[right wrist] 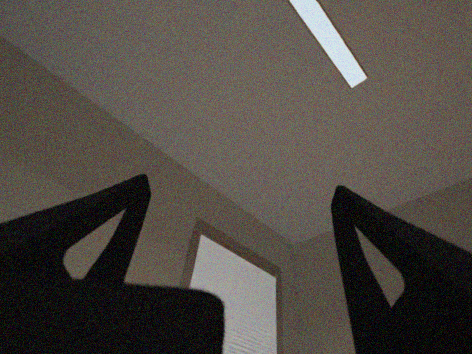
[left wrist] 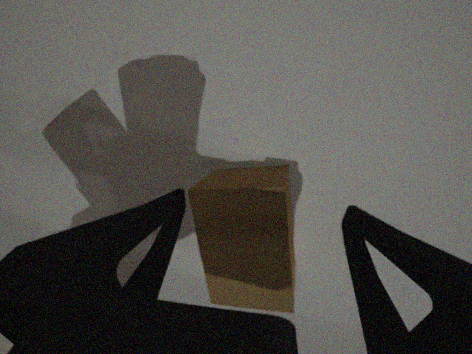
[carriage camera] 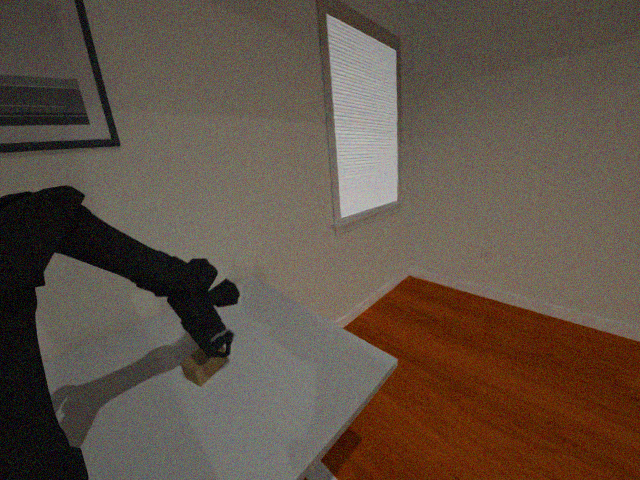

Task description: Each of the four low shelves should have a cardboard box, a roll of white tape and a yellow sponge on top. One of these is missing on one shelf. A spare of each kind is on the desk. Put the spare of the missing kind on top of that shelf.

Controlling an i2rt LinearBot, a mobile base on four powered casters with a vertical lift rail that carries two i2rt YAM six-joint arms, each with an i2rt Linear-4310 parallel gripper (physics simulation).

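Places are measured from the left arm's base along level axes (x left, y back, z up), in metres.
Where they show: left gripper, between the fingertips: [left wrist: 263, 206] [carriage camera: 217, 345]; right gripper, between the fingertips: [right wrist: 239, 189].
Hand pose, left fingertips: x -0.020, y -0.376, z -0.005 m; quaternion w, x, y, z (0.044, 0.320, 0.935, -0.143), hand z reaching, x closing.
After its pixels a point has its place.
A brown cardboard box [carriage camera: 202, 369] @(x -0.005, y -0.314, z -0.021 m) [left wrist: 245, 235] @(x 0.002, y -0.362, z -0.010 m) lies on the white desk [carriage camera: 268, 392] @(x -0.170, y -0.282, z -0.061 m). My left gripper [carriage camera: 222, 347] @(x -0.020, y -0.376, z -0.005 m) [left wrist: 263, 206] @(x -0.020, y -0.376, z -0.005 m) is open and points down at the box. In the left wrist view the box shows between the two fingers, nearer the picture-left finger, with a gap on the picture-right side. The gripper's shadow covers most of the box's top. My right gripper [right wrist: 239, 189] @(x -0.694, y -0.042, z 0.433 m) is open and empty and points up toward the ceiling. The low shelves, the tape rolls and the yellow sponges do not show in these views.
The desk's edge and corner are at the middle of the carriage view, with the wooden floor [carriage camera: 491, 392] @(x -1.126, y -0.743, z -0.781 m) beyond it. A window [carriage camera: 364, 118] @(x -0.630, y -1.607, z 0.710 m) [right wrist: 245, 295] @(x -0.722, y -1.698, z 0.995 m) and a framed picture [carriage camera: 98, 72] @(x 0.323, y -0.647, z 0.768 m) are on the wall behind the desk. A ceiling light [right wrist: 332, 42] @(x -0.935, y -0.241, z 1.297 m) shows in the right wrist view.
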